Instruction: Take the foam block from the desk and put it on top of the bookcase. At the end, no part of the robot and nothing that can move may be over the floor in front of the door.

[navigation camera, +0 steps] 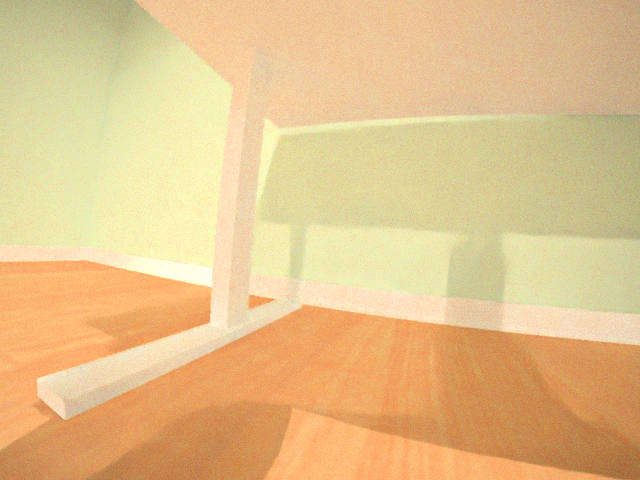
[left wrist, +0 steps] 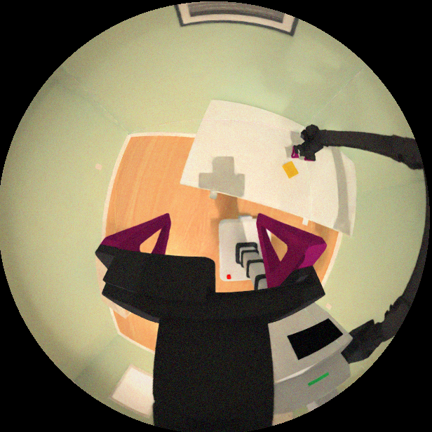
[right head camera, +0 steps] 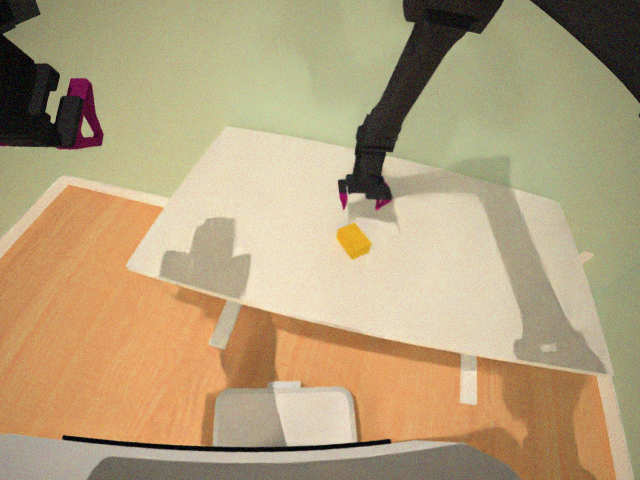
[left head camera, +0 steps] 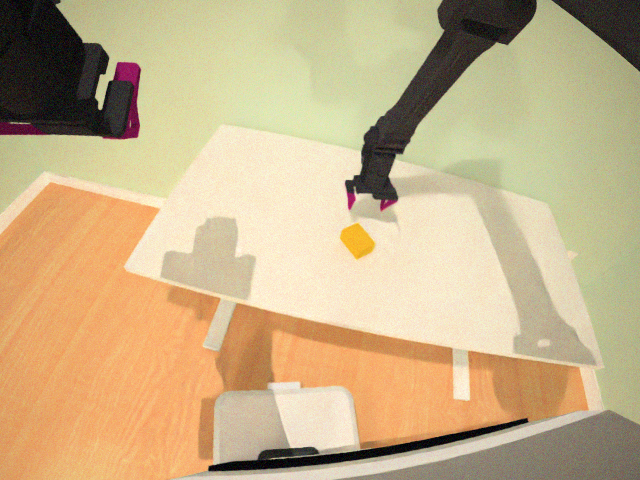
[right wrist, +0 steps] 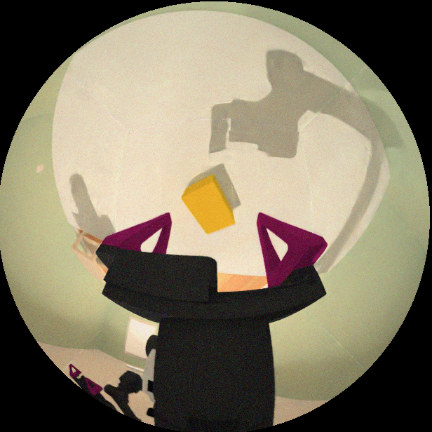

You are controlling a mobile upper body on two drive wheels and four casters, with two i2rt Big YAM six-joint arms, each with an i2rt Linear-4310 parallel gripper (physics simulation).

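Places are measured from the left arm's base along level axes (x up, y ahead, z left), in metres.
Pixels of known places: left gripper, between the fingertips: (right head camera: 64, 139) (left head camera: 93, 129); right gripper, between the fingertips: (right head camera: 359, 208) (left head camera: 365, 208).
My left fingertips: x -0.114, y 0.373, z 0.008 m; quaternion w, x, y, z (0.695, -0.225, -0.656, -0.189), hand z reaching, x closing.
Note:
Ahead of a thing's pixels: the offset from my left fingertips to its middle. "pt": to the spot under its first point. Level surfaces: height alone.
The yellow foam block @(dz -0.452, dx -0.553, dy +0.273 m) (left head camera: 356, 241) (right head camera: 353, 241) (left wrist: 290, 169) (right wrist: 210, 207) lies on the white desk @(dx -0.576 m) (left head camera: 439, 289) (right head camera: 439, 289) (left wrist: 260, 130) (right wrist: 150, 100). My right gripper (left head camera: 366, 208) (right head camera: 360, 208) is open and empty above the desk, just behind the block in the head views. In the right wrist view the block shows between and beyond the spread fingertips, turned at an angle to them. My left gripper (left wrist: 213, 217) is open and empty, away from the desk at the left of the head views. I cannot make out the bookcase or the door with certainty.
A pale wooden framed object (right wrist: 86, 245) shows small at the left of the right wrist view. My light grey base (left head camera: 242, 423) (right head camera: 242, 413) (left wrist: 230, 235) stands before the desk. A white desk leg @(pt dz -0.007, dx -0.997, dy +0.481 m) (navigation camera: 232, 206) rises from a long foot bar (navigation camera: 139, 361). Walls stand behind the desk.

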